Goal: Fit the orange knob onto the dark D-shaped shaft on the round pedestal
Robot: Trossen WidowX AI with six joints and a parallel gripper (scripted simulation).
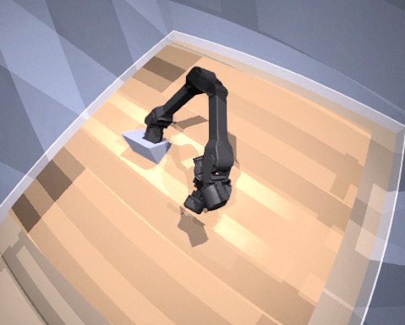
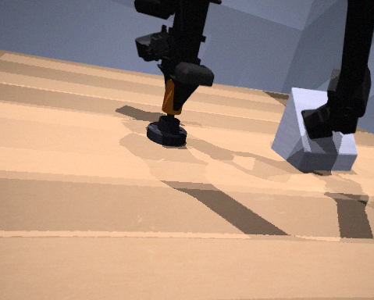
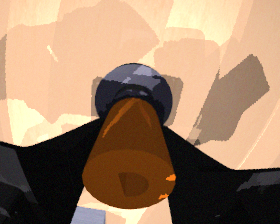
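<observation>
My gripper tip is now 2 cm below the orange knob. From my gripper tip the other things lie so: dark pedestal (4 cm below).
</observation>
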